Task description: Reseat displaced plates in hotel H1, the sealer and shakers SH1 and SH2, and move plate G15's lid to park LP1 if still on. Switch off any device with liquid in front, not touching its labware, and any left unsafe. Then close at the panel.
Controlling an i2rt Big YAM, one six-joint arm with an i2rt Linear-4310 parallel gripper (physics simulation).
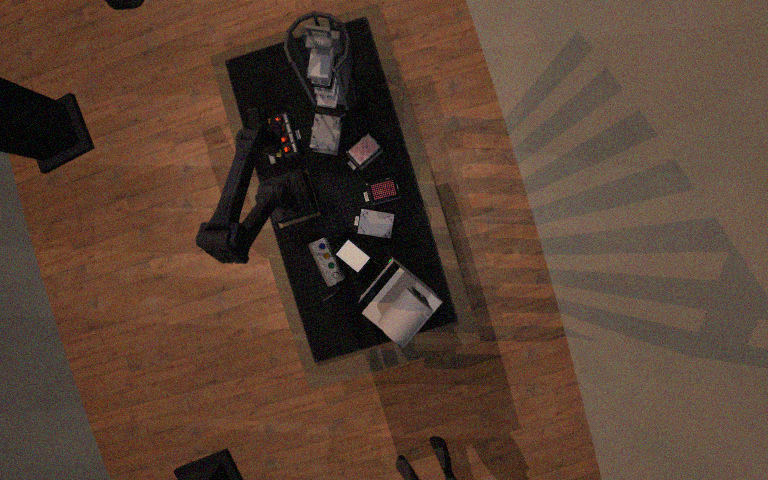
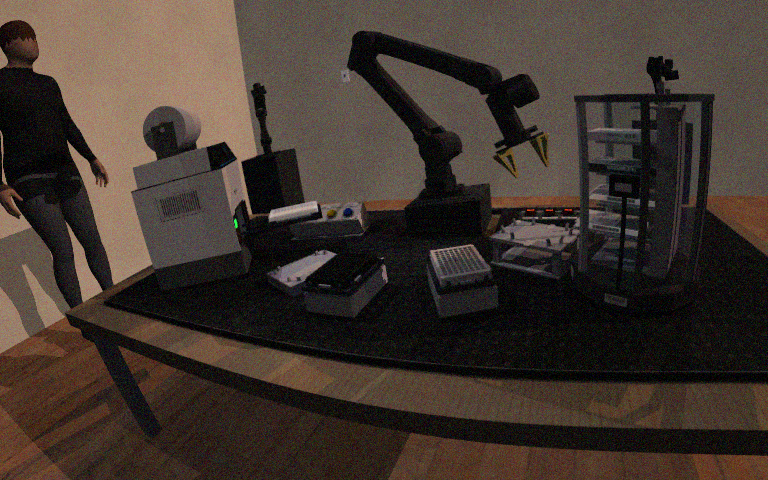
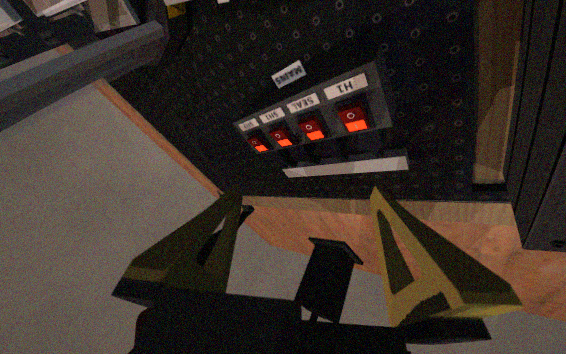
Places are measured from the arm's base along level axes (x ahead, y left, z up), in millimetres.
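Pixels of known places: gripper, between the fingertips: (image 1: 280, 138) (image 2: 532, 172) (image 3: 303, 190); arm's base, origin of its link: (image 1: 286, 201) (image 2: 442, 194).
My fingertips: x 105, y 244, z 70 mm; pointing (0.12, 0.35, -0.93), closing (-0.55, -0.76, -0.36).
Observation:
Ahead of a thing's pixels: the offset from my fingertips to its middle. "*": to the spot under its first point.
My gripper (image 2: 531, 170) (image 3: 303, 190) is open and empty, above and short of the mains strip. The strip's H1 switch @[dx -11, dy -9, dz -104 mm] (image 3: 354, 117), SEAL switch @[* dx -4, dy +39, dz -100 mm] (image 3: 312, 129), SH1 switch @[* dx +4, dy +86, dz -99 mm] (image 3: 281, 136) and SH2 switch @[* dx +7, dy +138, dz -100 mm] (image 3: 258, 144) all glow orange on the "I" side. Hotel H1 @[* dx +333, dy +55, dz +40 mm] (image 2: 583, 186) holds several plates on its shelves; their seating is unclear. The sealer @[dx +199, dy -835, dz +78 mm] (image 2: 186, 226) shows a green light. One shaker @[* dx +392, dy -150, dz -121 mm] (image 2: 464, 300) bears a pale well plate @[dx +322, dy -164, dz -88 mm] (image 2: 458, 263) (image 1: 364, 148); another @[* dx +402, dy -366, dz -119 mm] (image 2: 336, 302) bears a dark plate @[dx +329, dy -375, dz -88 mm] (image 2: 342, 270) (image 1: 383, 190). Shaker labels, G15 and its lid cannot be identified.
A clear raised stand (image 1: 325, 133) (image 2: 535, 234) is beside the hotel. A low pale platform @[dx +233, dy -503, dz -132 mm] (image 1: 376, 222) (image 2: 303, 271) lies near the sealer. The button panel @[dx -61, dy -577, dz -108 mm] (image 1: 325, 261) (image 2: 339, 227) is beside a white slab @[dx +82, dy -600, dz -33 mm] (image 1: 352, 255). A person (image 2: 42, 130) stands beyond the table's left end.

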